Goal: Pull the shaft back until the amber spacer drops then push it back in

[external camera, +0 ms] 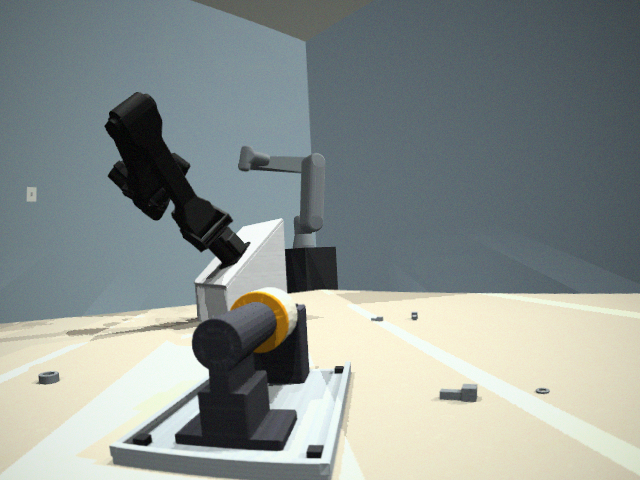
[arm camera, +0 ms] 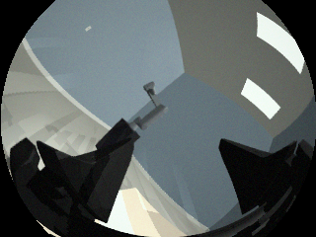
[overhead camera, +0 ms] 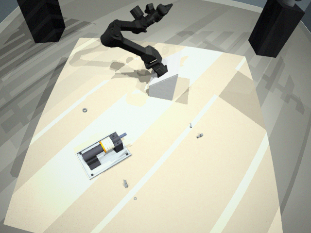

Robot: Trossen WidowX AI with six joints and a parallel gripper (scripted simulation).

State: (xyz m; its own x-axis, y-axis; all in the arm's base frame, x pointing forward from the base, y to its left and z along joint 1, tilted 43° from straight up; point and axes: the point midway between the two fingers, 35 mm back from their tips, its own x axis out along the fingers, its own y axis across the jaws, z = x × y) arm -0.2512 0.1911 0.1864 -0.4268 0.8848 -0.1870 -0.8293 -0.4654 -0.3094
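My gripper tip is now 70 cm short of the grey-blue shaft, 29 cm to the left of it and 29 cm above it. Also, from my gripper tip: nut (47 cm ahead, 46 cm to the right, 36 cm below); then cream spacer (70 cm ahead, 30 cm to the right, 29 cm below); then amber spacer (72 cm ahead, 33 cm to the right, 29 cm below).
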